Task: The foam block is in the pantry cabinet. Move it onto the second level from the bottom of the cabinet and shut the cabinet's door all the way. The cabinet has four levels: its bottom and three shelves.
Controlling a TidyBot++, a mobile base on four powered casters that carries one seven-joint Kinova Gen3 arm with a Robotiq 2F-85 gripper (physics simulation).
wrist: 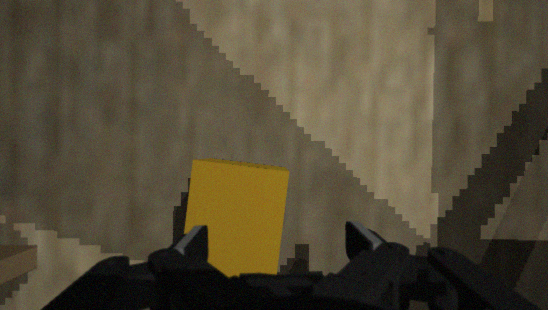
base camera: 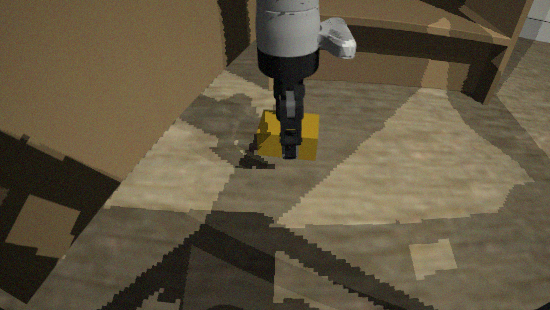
Labels:
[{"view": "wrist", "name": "my gripper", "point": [277,238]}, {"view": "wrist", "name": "yellow foam block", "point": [242,204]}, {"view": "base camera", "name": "my gripper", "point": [289,135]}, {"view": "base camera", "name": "yellow foam block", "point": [268,144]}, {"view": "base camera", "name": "brown pantry cabinet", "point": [93,93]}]

